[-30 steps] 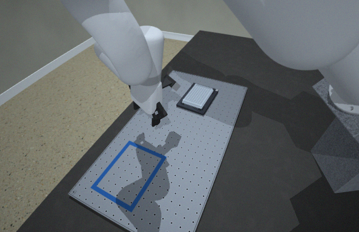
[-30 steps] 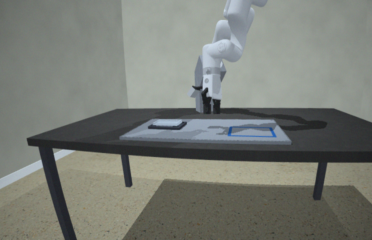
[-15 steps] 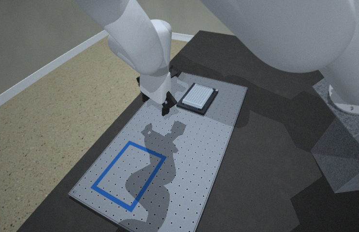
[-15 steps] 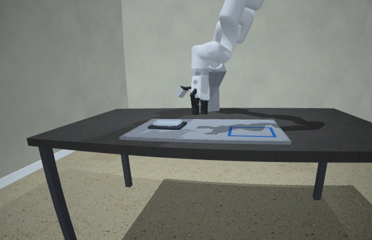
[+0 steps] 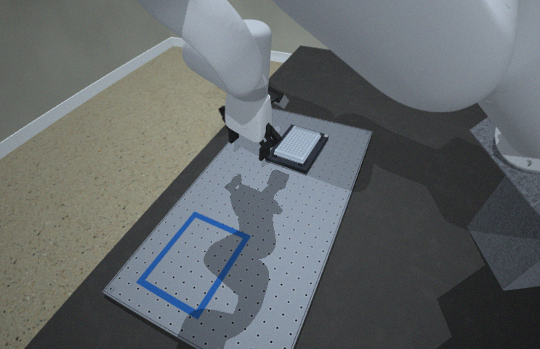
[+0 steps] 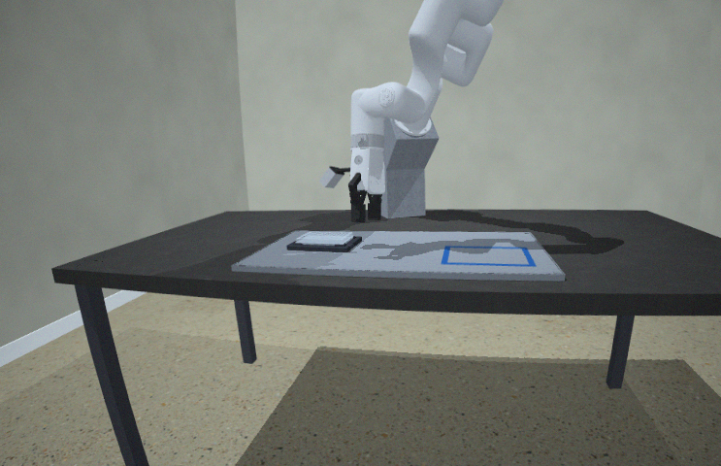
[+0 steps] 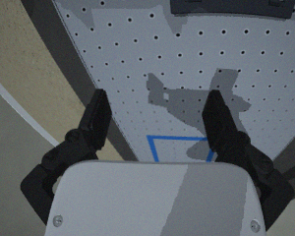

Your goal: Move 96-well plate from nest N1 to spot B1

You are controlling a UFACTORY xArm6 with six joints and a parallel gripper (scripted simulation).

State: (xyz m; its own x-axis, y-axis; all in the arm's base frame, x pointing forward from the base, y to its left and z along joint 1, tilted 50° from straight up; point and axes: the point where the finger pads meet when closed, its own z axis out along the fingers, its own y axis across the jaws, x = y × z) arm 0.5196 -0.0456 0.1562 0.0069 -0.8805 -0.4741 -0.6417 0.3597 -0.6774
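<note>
My hand is 50 mm past the white 96-well plate, 140 mm to the left of it and 70 mm above it. From my hand the other things lie so: label: 100 mm behind, 220 mm to the right, 80 mm below; then dark plate nest N1: 50 mm behind, 140 mm to the right, 80 mm below.
</note>
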